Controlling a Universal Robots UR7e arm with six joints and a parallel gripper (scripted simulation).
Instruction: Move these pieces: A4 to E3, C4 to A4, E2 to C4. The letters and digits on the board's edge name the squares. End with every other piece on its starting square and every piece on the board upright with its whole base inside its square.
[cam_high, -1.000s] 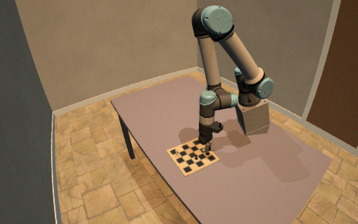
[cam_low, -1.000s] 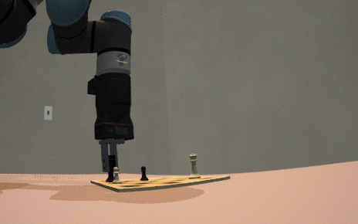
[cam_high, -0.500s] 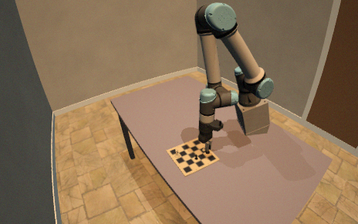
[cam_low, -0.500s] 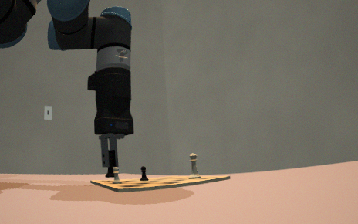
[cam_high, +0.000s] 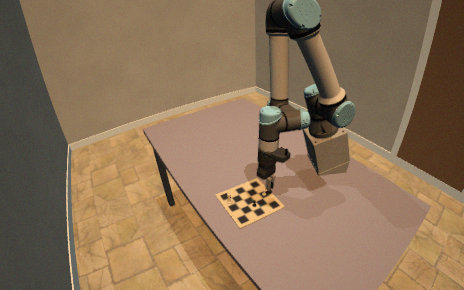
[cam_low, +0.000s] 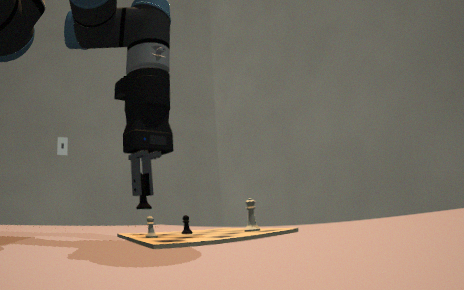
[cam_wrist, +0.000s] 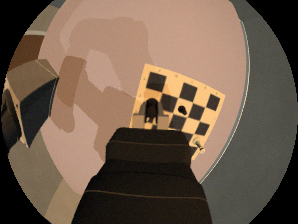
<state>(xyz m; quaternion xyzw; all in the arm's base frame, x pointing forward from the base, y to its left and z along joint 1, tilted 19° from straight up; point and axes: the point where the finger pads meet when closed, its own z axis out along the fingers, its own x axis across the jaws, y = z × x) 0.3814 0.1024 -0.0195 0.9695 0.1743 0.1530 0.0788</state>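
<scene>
My gripper is now 80 mm short of the chessboard, 30 mm to the left of it and 90 mm above it. The rest, counted from my hand: white pawn 40 mm to the right, 70 mm below; tall black piece 10 mm below; black pawn 70 mm ahead, 10 mm to the left, 70 mm below.
</scene>
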